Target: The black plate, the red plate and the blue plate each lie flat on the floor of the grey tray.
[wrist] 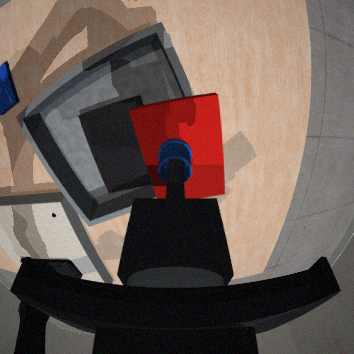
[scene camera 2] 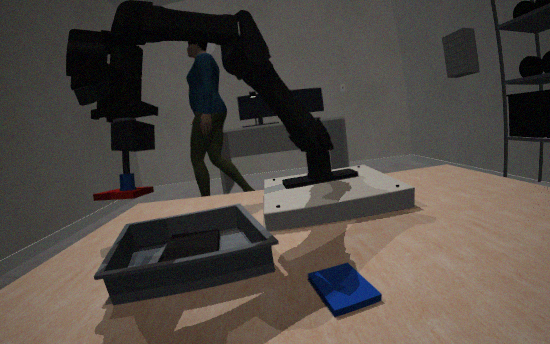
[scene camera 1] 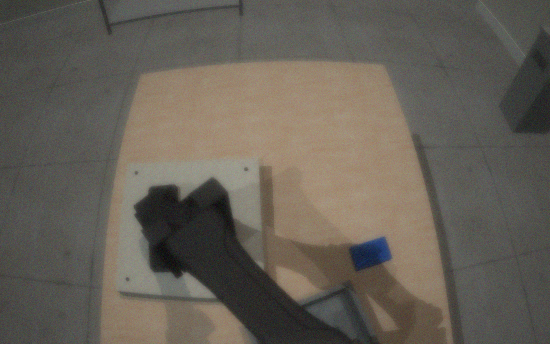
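Where they show: hand at its tool point: (wrist: 174, 148) (scene camera 2: 128, 196); arm's base at its link origin: (wrist: 48, 266) (scene camera 2: 320, 179).
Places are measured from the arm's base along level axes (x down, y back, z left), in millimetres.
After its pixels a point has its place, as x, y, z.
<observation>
The red plate (scene camera 2: 142, 192) @(-79, -285, -361) (wrist: 205, 135) @(-89, -294, -417) hangs level from my suction gripper (scene camera 2: 127, 187) (wrist: 175, 162) @(-75, -281, -390), above and beyond the tray's rim in scene camera 2. The black plate (scene camera 2: 192, 244) @(31, -251, -304) (wrist: 112, 145) @(31, -266, -296) lies flat on the floor of the grey tray (scene camera 1: 361, 315) @(-5, -372, -244) (scene camera 2: 190, 275) @(21, -383, -281) (wrist: 57, 165) @(13, -261, -196); in the wrist view the red plate covers part of it. The blue plate (scene camera 1: 370, 253) @(36, -429, -99) (scene camera 2: 345, 288) @(35, -443, -98) (wrist: 6, 90) @(35, -421, -113) lies flat on the table outside the tray. In scene camera 1 the arm hides the suction cup, the red plate and much of the tray.
The arm stands on a pale base plate (scene camera 1: 200, 167) @(-2, -90, 142) (scene camera 2: 345, 207) @(18, -209, -10) (wrist: 40, 235) @(4, -117, -60), on the wooden table beside the tray. The arm's forearm passes over the tray in scene camera 1. A person (scene camera 2: 205, 90) and a desk (scene camera 2: 265, 145) are in the background, beyond the table.
</observation>
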